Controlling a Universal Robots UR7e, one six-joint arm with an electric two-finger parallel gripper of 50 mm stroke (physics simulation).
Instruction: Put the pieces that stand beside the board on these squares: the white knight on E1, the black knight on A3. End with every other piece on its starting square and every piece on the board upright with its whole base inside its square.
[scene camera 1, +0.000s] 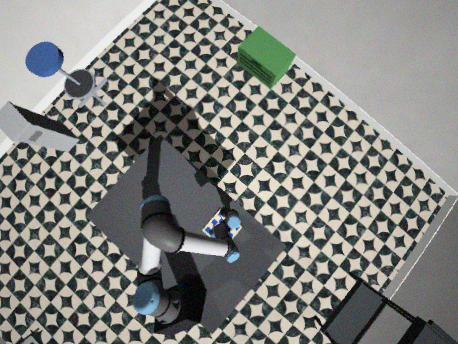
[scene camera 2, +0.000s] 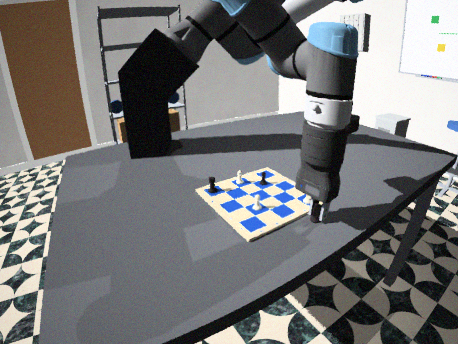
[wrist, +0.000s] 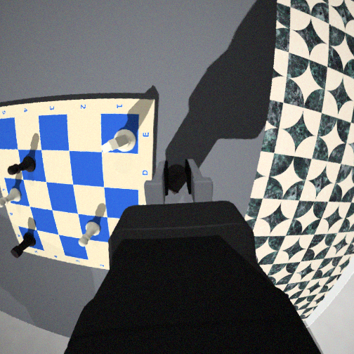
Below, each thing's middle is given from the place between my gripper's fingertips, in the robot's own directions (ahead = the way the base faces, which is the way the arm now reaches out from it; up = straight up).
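Board (scene camera 2: 281, 203): 60 mm to the right of my hand, 130 mm behind it.
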